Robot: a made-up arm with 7 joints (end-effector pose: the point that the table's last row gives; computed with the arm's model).
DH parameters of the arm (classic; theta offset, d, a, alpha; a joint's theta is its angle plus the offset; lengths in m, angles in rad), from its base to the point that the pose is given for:
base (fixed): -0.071 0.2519 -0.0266 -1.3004
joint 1: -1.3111 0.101 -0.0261 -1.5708
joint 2: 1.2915 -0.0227 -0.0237 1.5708
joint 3: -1.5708 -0.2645 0 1.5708
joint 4: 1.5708 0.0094 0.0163 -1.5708
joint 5: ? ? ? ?
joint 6: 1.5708 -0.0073 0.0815 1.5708
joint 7: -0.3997 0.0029 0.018 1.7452
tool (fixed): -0.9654 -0.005 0 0
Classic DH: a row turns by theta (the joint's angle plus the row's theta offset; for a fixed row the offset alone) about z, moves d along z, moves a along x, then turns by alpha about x.
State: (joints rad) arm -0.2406 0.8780 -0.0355 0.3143 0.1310 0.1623 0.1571
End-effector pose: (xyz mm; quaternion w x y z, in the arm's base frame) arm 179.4 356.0 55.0 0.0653 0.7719 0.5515 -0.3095
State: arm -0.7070 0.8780 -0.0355 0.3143 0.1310 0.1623 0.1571
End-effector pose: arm 287.3 318.3 162.7 0.1791 0.8527 0.4696 -0.1424
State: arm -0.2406 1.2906 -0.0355 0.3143 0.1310 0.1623 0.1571
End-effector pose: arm 185.3 412.0 176.6 0.0875 -0.7751 -0.5993 0.1800
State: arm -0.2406 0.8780 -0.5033 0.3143 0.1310 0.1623 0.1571
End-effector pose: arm 150.2 297.3 -16.1 0.0872 -0.7792 -0.4354 0.4424
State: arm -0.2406 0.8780 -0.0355 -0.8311 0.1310 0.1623 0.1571
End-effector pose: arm 105.2 189.1 204.0 0.1569 0.9808 0.1065 -0.0467
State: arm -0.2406 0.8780 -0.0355 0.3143 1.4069 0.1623 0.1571
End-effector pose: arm 181.4 363.2 67.4 0.4825 -0.7091 -0.5139 0.0130
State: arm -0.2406 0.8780 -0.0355 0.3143 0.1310 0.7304 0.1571
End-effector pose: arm 144.8 395.4 34.9 0.0247 0.5678 0.7307 -0.3783
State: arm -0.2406 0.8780 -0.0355 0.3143 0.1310 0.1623 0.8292
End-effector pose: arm 176.9 360.9 66.0 0.1481 0.7369 0.6596 -0.0060
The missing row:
joint 5: 0 0.118 0.0023 1.5708
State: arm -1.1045 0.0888 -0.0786 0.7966 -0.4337 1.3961 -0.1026
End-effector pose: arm 311.2 50.8 -1.1 0.1690 0.3106 0.3030 -0.8850
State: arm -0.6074 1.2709 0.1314 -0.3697 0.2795 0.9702 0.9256
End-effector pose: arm 173.9 341.3 312.0 0.1999 0.6066 0.6487 0.4140
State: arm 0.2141 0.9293 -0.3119 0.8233 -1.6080 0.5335 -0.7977
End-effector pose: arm -55.3 384.6 -39.9 0.6509 0.0833 0.2475 -0.7128
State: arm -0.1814 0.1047 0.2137 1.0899 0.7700 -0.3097 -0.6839
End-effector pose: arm 49.1 164.4 -184.0 0.0140 -0.5114 -0.1376 0.8481
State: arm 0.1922 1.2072 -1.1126 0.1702 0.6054 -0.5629 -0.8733
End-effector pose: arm -118.3 278.6 20.4 0.5455 -0.2881 0.3429 0.7084
